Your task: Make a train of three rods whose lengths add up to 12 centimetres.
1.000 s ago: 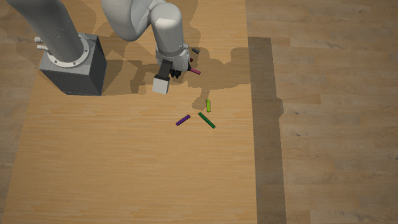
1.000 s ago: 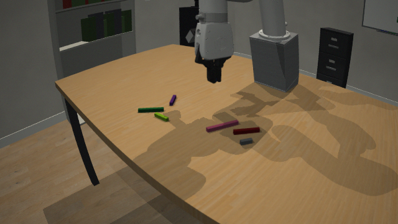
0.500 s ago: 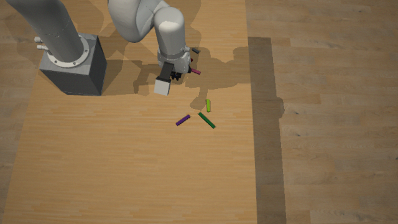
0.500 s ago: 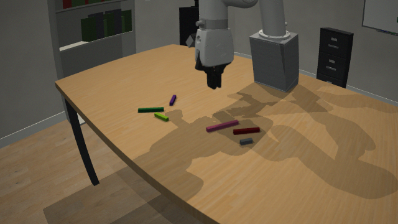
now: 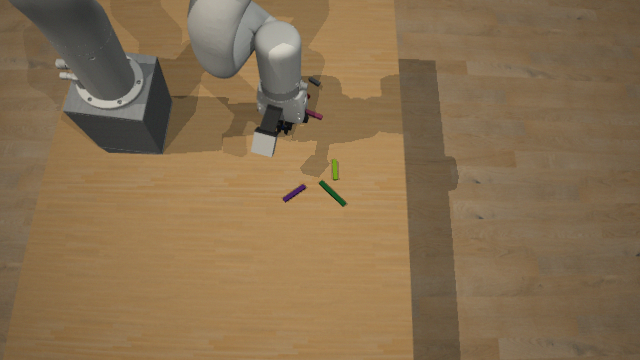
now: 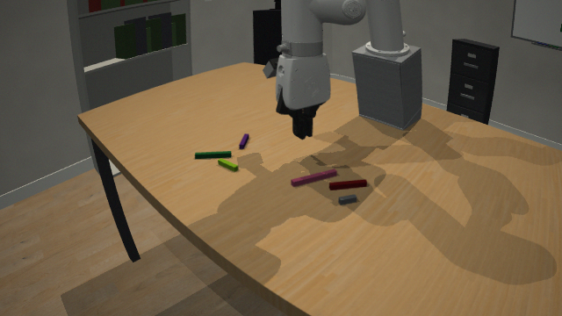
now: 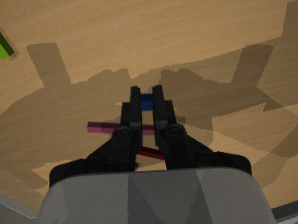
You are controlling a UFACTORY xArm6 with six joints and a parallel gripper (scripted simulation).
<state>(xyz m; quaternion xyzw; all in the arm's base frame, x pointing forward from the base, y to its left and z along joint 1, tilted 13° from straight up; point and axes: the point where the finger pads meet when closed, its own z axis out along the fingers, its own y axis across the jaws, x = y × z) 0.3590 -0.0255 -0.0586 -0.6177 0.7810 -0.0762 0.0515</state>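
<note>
The pink rod is 7 cm to the left of my hand, 7 cm below it and 5 cm ahead of it. The rest, counted from my hand: purple rod: 15 cm to the right, 7 cm below, 3 cm ahead; then blue rod: 2 cm below; then red rod: 13 cm to the left, 7 cm below, 3 cm ahead.
</note>
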